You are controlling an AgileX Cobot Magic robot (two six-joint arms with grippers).
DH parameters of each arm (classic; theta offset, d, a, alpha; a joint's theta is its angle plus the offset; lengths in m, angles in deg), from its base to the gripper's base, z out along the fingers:
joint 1: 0 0.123 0 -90
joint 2: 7.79 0 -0.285 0
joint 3: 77.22 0 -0.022 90
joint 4: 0 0.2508 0 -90
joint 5: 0 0 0.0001 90
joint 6: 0 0.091 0 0
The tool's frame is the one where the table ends.
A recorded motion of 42 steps. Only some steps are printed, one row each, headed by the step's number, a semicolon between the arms.
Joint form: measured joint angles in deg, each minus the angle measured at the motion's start. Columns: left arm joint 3, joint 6, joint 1, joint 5, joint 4, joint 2; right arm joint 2, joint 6, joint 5, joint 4, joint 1, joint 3.
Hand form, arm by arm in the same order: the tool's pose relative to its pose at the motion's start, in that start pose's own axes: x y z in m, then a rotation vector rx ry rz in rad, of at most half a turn. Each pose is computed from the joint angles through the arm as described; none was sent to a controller.
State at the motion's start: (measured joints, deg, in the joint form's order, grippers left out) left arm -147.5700 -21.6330 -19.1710 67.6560 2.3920 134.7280; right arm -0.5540 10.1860 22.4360 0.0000 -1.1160 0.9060
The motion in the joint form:
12: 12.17 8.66 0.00 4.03 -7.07 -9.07; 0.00 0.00 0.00 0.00 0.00 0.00
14: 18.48 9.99 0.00 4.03 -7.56 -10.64; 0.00 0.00 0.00 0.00 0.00 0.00
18: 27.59 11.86 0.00 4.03 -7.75 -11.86; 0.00 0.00 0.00 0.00 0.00 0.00
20: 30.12 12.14 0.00 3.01 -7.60 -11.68; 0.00 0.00 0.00 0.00 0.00 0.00
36: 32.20 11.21 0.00 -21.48 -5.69 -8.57; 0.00 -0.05 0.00 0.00 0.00 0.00
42: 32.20 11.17 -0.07 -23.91 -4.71 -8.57; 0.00 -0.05 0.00 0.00 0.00 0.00
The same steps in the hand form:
12: 0.0192 -0.0026 -0.0335 0.0732 0.1531 0.1069; 0.0000 0.0000 0.0000 0.0000 0.0000 0.0000
14: 0.0350 0.0021 -0.0233 0.0581 0.2337 0.1246; 0.0000 0.0000 0.0000 0.0000 0.0000 0.0000
18: 0.0632 0.0116 -0.0025 0.0259 0.3658 0.1512; 0.0000 0.0000 0.0000 0.0000 0.0000 0.0000
20: 0.0717 0.0147 0.0073 0.0154 0.3933 0.1549; 0.0000 0.0000 0.0000 0.0000 0.0000 0.0000
36: 0.0545 0.0109 0.0471 0.0661 0.0585 0.1397; 0.0000 0.0000 0.0000 0.0000 0.0000 -0.0009
42: 0.0507 0.0101 0.0472 0.0661 0.0143 0.1507; 0.0000 0.0000 0.0000 0.0000 0.0000 -0.0009

